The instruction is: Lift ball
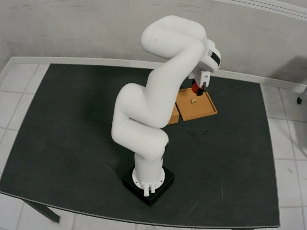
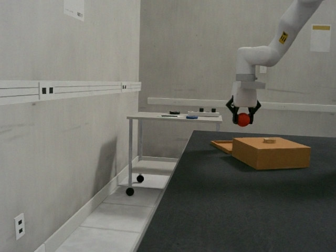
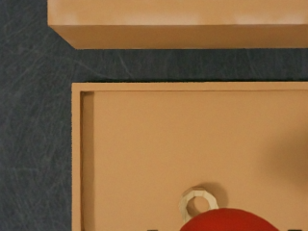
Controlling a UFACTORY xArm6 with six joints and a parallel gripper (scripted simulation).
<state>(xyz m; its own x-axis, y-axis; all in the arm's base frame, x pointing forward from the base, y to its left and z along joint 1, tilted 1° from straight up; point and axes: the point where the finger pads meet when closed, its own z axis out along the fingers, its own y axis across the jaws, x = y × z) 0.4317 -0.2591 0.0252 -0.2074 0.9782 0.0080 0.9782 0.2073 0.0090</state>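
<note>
Now: the red ball right at my hand. From my hand the other things lie so: orange tray (110 mm below); then orange-brown box (210 mm to the left, 70 mm below, 40 mm behind).
</note>
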